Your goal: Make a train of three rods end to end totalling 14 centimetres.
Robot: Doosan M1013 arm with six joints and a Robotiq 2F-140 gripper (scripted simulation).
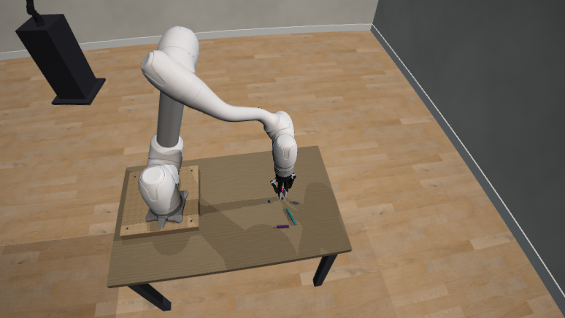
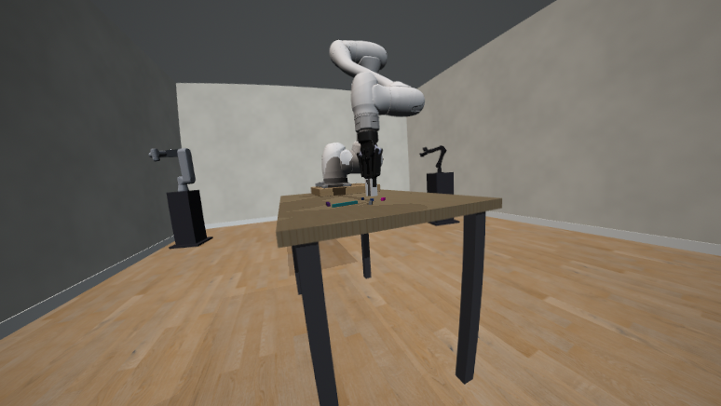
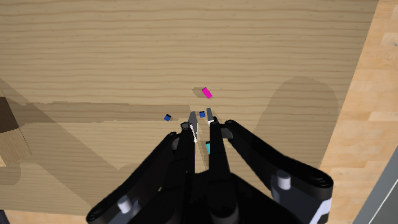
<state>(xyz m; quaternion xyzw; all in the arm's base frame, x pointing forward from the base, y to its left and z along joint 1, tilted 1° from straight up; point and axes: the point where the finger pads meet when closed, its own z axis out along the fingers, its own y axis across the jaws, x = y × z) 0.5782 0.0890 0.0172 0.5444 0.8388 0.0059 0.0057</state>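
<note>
My gripper is now 5 cm above the magenta rod and 4 cm to the right of it. The rest, counted from my hand: purple rod: 16 cm to the right, 5 cm below; then turquoise rod: 11 cm to the right, 5 cm below, 5 cm ahead; then grey rod: 7 cm ahead, 5 cm below, 2 cm to the right.
</note>
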